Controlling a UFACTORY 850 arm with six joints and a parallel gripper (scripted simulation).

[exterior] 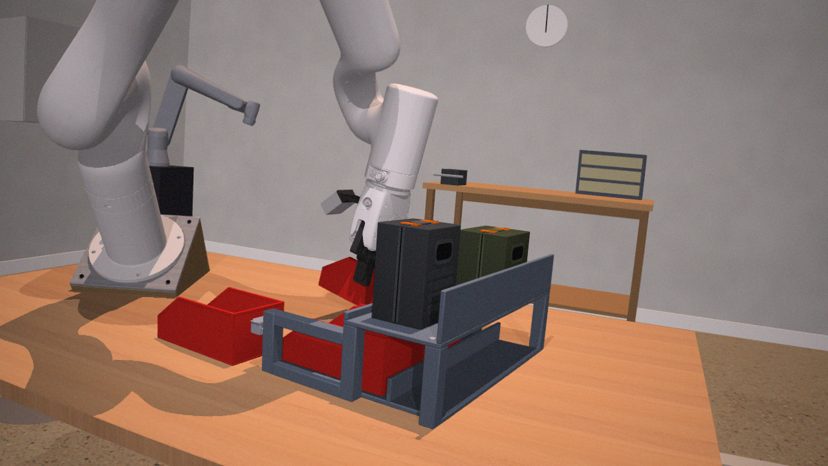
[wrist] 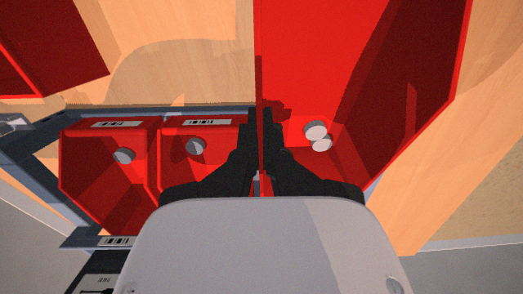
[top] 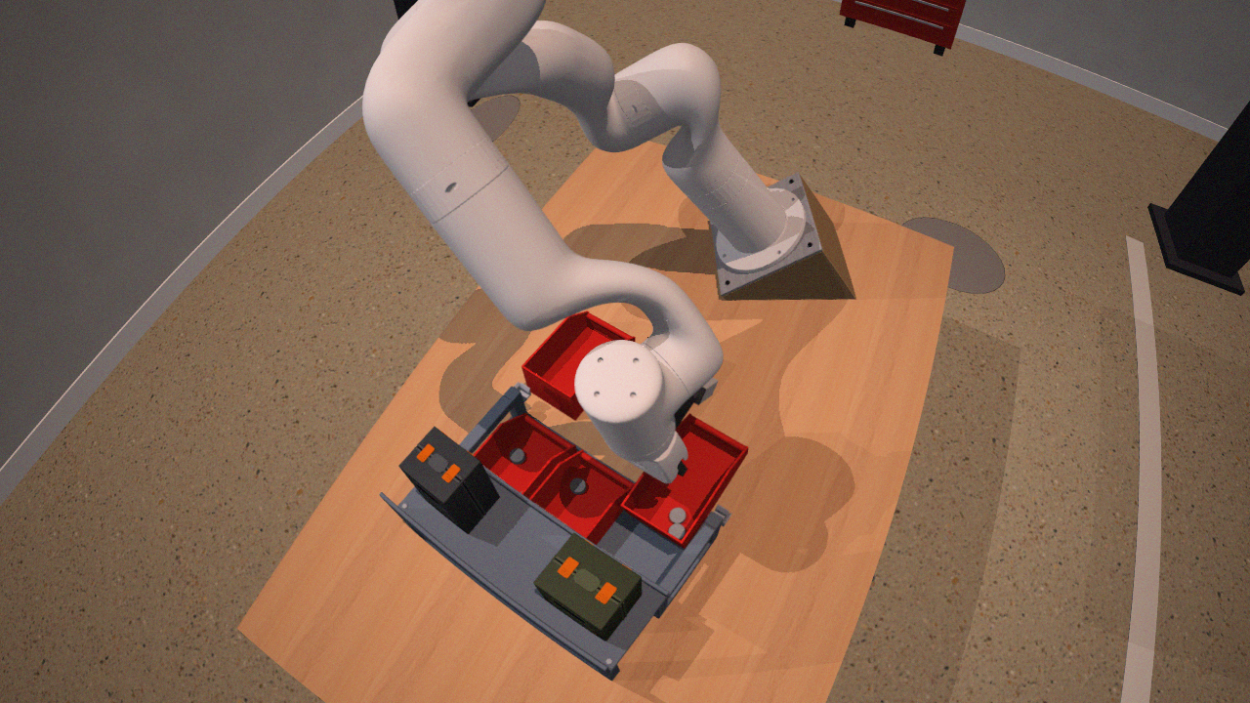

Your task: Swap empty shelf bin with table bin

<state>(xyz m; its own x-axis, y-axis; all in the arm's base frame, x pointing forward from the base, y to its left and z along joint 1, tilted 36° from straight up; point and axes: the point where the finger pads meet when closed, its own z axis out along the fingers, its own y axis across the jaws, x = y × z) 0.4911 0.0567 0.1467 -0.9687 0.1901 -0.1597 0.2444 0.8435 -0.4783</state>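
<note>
Right now the shelf front lip is 70 mm to the right of my hand and 90 mm below it. From my hand the other things lie so: grey back panel 260 mm ahead, 130 mm to the right, 30 mm above; black case 150 mm ahead, 230 mm to the right, 60 mm above; green case 210 mm ahead, 10 mm to the right, 50 mm above.
</note>
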